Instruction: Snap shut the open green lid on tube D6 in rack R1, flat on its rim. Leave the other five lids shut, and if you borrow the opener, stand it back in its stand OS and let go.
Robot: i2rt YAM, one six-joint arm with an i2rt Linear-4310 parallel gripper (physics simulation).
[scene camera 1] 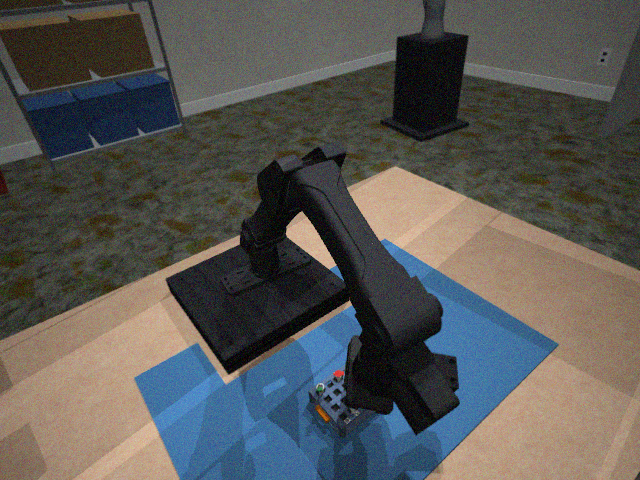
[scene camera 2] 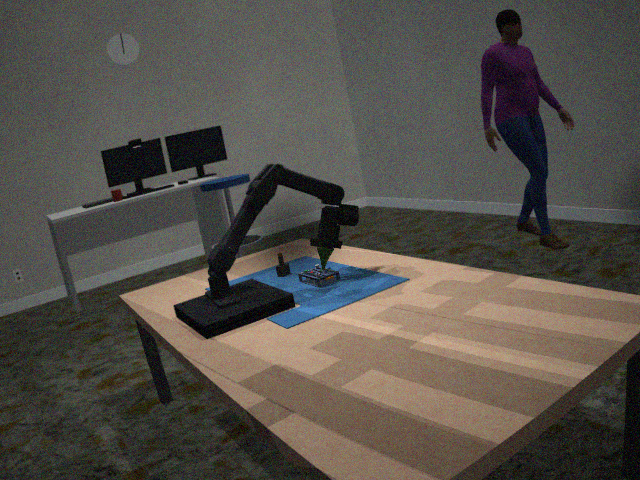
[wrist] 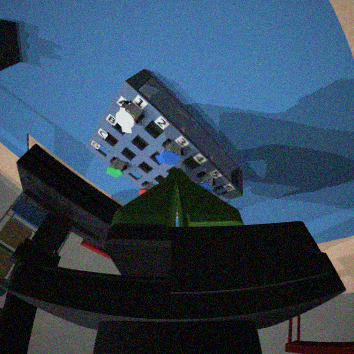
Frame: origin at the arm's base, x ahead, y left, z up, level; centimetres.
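Seen in the pictures: gripper, fingertip midpoint: (scene camera 1: 357, 393) (scene camera 2: 323, 268) (wrist: 176, 174); arm's base, origin of the base link: (scene camera 1: 266, 271) (scene camera 2: 222, 298) (wrist: 61, 216).
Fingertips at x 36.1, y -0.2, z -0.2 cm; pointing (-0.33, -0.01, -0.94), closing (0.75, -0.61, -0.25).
Pixels of each thing's top centre, then the offset from my fingertips to it. "spot": a spot on its surface instead. Level surfaces: height alone.
- Rack R1, middle of its top: (wrist: 152, 196) (scene camera 1: 352, 377) (scene camera 2: 317, 265) dx -1.8, dy +0.1, dz +1.8 cm
- small green lid with a pale ring, middle of its top: (scene camera 1: 319, 387) dx -3.3, dy -5.1, dz +1.5 cm
- white lid, middle of its top: (wrist: 124, 119) dx +0.4, dy +5.7, dz +0.3 cm
- green lid, middle of its top: (wrist: 112, 171) dx -5.1, dy +3.0, dz +0.3 cm
- red lid, middle of its top: (wrist: 145, 195) (scene camera 1: 338, 373) dx -4.6, dy -0.7, dz +0.3 cm
- opener, middle of its top: (scene camera 2: 279, 253) dx -7.3, dy +20.3, dz +4.6 cm
- blue mat, its level: dz -3.9 cm
- wooden table, its level: dz -4.2 cm
- block, surface spot: (wrist: 9, 45) spot: dx -6.6, dy +18.9, dz -2.9 cm
Rack R1 (scene camera 1: 343, 428) (wrist: 207, 142) (scene camera 2: 319, 283) stands on the blue mat. A small green lid with a pale ring (scene camera 1: 320, 386) shows at its corner in scene camera 1, matching tube D6; its angle is too small to tell. In the wrist view D6 is hidden behind the fingers. A white lid (wrist: 125, 120), two blue lids (wrist: 168, 157) (wrist: 206, 186), a green lid (wrist: 114, 171) and a red lid (wrist: 143, 191) (scene camera 1: 338, 374) show. My gripper (scene camera 2: 324, 268) (wrist: 176, 174) is shut and empty, tips low over the rack. The opener (scene camera 2: 280, 257) stands in stand OS (scene camera 2: 282, 269).
The blue mat (scene camera 1: 496, 330) (scene camera 2: 294, 316) (wrist: 250, 50) lies on the wooden table (scene camera 1: 578, 413) (scene camera 2: 413, 382). The black base plate (scene camera 1: 227, 330) (scene camera 2: 232, 315) is beside the mat. The dark stand block (wrist: 9, 45) shows at the wrist view's upper left.
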